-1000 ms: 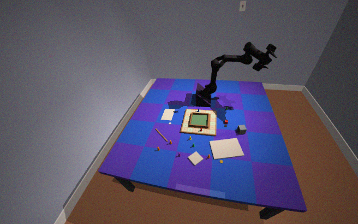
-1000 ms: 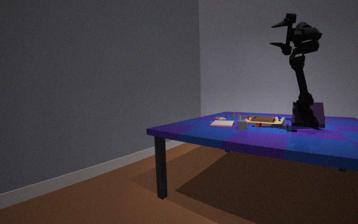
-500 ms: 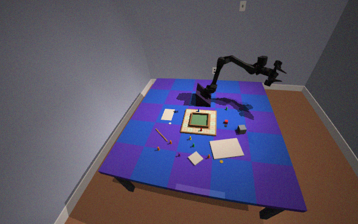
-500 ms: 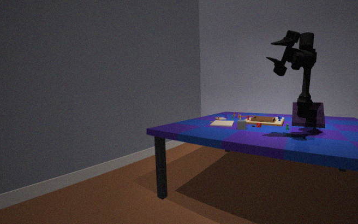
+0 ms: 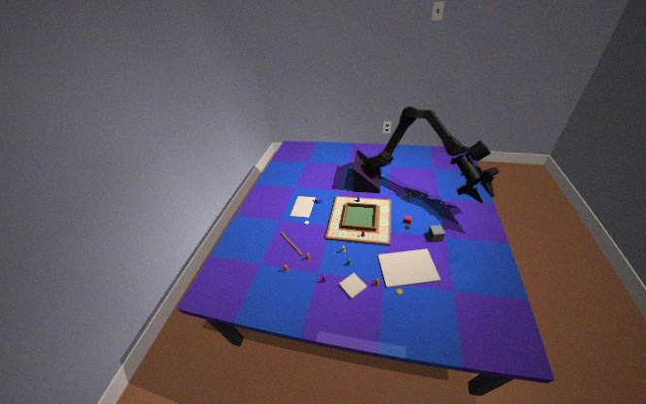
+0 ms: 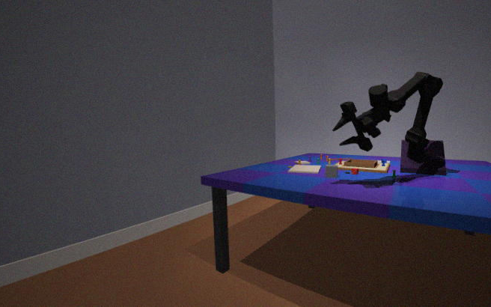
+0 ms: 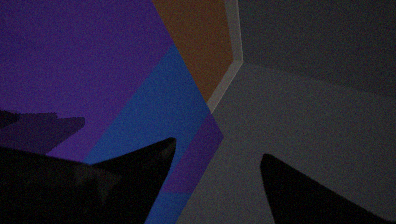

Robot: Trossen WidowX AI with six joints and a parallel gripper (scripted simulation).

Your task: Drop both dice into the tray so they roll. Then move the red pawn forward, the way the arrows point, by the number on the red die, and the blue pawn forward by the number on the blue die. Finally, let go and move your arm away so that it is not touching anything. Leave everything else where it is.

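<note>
My gripper tip is now 30 cm to the left of the black disc, 18 cm above it and 2 cm short of it. From my gripper tip the other things lie so: red pawn 50 cm to the right, 15 cm below, 10 cm ahead; grey cube 18 cm to the right, 15 cm below, 7 cm ahead; yellow disc 35 cm ahead, 34 cm to the right, 18 cm below.
</note>
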